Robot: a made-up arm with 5 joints.
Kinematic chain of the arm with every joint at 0, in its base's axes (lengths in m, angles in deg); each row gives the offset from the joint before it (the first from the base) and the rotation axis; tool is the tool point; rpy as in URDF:
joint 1: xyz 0 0 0.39 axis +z
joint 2: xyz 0 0 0 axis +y
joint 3: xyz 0.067 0 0.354 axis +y
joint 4: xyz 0.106 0 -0.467 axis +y
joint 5: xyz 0.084 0 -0.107 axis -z
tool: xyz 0 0 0 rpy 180 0 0
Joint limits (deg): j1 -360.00..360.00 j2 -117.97..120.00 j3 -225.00..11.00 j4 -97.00..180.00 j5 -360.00..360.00
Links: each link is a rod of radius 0.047 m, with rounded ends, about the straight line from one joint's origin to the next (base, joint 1, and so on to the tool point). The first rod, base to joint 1, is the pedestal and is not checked.
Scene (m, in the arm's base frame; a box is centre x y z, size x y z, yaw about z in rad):
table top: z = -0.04
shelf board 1: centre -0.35 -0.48 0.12 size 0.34 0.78 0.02 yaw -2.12
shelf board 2: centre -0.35 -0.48 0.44 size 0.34 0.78 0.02 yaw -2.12
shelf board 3: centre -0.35 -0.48 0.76 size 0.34 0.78 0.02 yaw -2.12
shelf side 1: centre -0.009 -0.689 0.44 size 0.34 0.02 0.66 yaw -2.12
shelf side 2: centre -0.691 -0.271 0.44 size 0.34 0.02 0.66 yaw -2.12
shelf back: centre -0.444 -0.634 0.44 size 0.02 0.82 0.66 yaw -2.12
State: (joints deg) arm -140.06 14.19 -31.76 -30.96 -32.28
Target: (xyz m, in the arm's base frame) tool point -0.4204 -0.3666 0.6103
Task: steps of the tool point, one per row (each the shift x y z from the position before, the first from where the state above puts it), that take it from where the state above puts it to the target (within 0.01 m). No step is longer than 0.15 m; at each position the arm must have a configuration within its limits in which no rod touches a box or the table.
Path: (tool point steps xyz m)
1: 0.0303 0.0732 0.0032
2: 0.0413 0.0674 0.0001
3: 0.0509 0.0596 -0.0032
4: -0.0269 -0.0103 0.1023
5: 0.0030 0.0043 0.1084
6: 0.0335 0.0185 0.1039
7: -0.0580 -0.0667 0.0180
8: -0.0506 -0.0808 0.0002
9: -0.0379 -0.0918 -0.0182

